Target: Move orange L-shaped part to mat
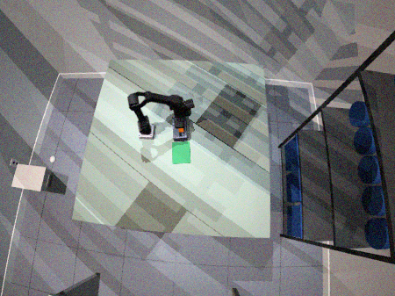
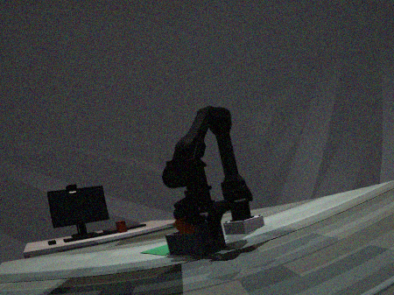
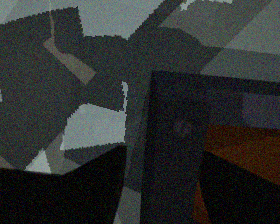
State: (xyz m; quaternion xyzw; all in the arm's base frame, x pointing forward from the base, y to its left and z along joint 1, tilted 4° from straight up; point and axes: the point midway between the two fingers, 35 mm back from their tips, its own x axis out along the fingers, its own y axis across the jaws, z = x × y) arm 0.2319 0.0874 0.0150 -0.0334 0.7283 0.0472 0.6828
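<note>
Now: gripper tip 5 cm to the left of the orange L-shaped part and 1 cm below it. Also, from my gripper tip: green mat: 22 cm to the right, 5 cm below, 2 cm ahead.
</note>
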